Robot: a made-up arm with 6 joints. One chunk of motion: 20 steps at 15 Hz.
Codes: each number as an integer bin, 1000 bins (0 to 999) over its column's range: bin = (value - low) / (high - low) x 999, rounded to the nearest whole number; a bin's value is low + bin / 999 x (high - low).
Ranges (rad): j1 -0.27..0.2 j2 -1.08..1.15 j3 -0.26..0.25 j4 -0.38..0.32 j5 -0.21..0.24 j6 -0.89..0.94
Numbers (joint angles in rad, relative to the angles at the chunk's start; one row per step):
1: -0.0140 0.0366 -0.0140 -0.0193 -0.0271 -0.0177
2: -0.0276 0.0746 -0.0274 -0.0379 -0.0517 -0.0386
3: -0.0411 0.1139 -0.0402 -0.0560 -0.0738 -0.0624
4: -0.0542 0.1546 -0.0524 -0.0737 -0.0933 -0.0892
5: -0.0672 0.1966 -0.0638 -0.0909 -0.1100 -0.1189
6: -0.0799 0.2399 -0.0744 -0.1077 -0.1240 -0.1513
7: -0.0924 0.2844 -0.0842 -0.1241 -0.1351 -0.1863
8: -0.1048 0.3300 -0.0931 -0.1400 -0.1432 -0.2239
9: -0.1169 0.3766 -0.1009 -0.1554 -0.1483 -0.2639
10: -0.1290 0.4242 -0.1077 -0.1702 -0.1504 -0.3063
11: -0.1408 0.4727 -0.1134 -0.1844 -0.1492 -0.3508
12: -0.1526 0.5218 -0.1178 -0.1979 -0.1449 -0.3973
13: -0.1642 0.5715 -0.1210 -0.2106 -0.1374 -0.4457
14: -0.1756 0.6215 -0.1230 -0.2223 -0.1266 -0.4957
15: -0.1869 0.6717 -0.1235 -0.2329 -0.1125 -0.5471
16: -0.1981 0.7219 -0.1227 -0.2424 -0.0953 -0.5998
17: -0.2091 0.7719 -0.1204 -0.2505 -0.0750 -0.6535
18: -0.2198 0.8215 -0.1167 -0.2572 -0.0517 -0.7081
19: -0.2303 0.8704 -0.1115 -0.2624 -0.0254 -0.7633
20: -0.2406 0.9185 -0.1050 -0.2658 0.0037 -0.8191
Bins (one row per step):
1: 544 500 482 515 406 476
2: 515 517 456 488 351 465
3: 487 535 431 462 302 452
4: 459 553 407 437 259 437
5: 431 572 384 413 222 421
6: 404 591 364 389 191 403
7: 377 611 344 365 166 384
8: 351 632 327 343 148 364
9: 325 653 312 321 137 342
10: 300 674 298 299 132 319
11: 275 696 287 279 135 294
12: 250 718 279 260 145 269
13: 225 740 272 242 161 243
14: 201 762 268 225 185 215
15: 177 785 267 210 216 187
16: 153 807 269 196 255 158
17: 129 830 273 185 300 129
18: 107 852 281 175 351 99
19: 84 874 291 168 410 69
20: 62 895 304 163 474 39

